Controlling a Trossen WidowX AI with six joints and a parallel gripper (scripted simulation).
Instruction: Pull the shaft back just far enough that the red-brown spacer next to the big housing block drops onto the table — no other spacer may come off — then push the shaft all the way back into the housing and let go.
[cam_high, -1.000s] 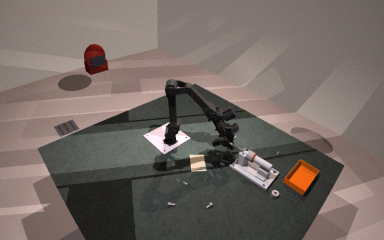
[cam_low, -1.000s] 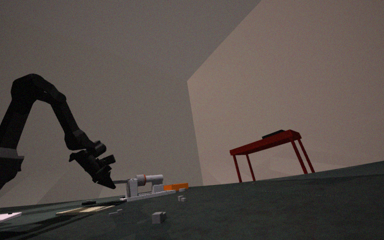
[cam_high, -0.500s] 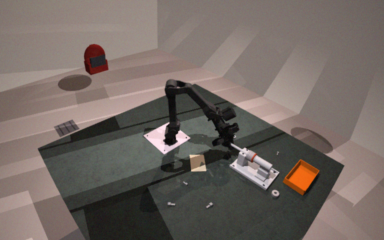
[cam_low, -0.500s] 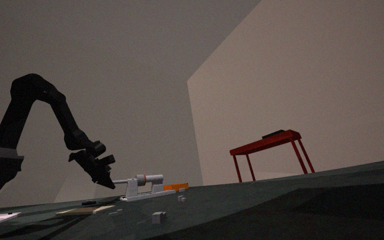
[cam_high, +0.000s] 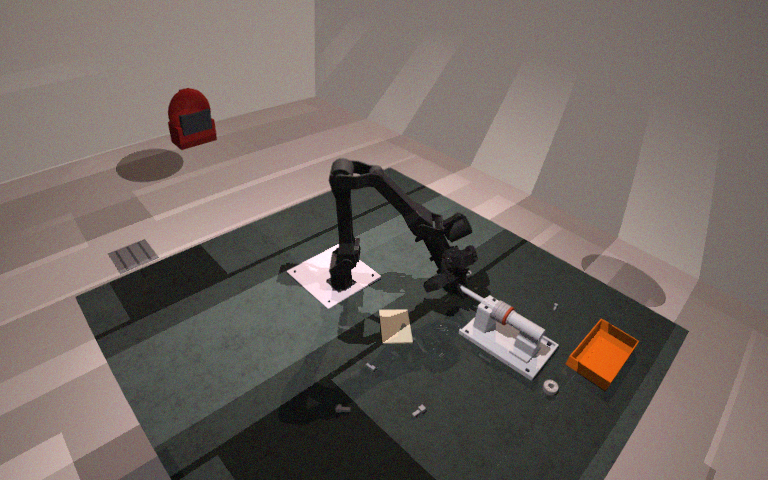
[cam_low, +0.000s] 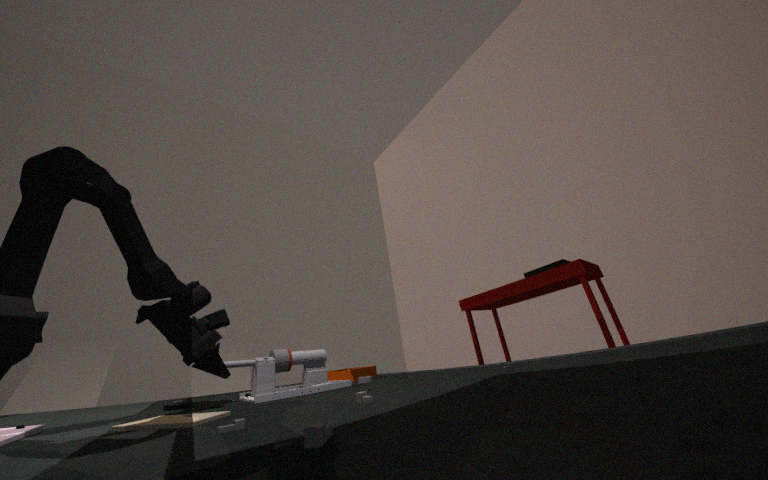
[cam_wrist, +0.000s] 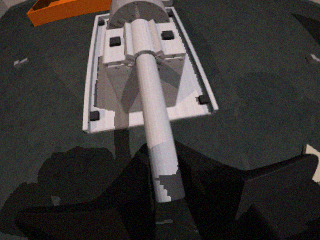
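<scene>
Now: the shaft 6 cm ahead of my gripper tip and 2 cm above it. From my gripper tip the other things lie so: orange tray (37 cm ahead, 16 cm to the left, 5 cm below); cream pad (19 cm to the right, 8 cm behind, 5 cm below).
</scene>
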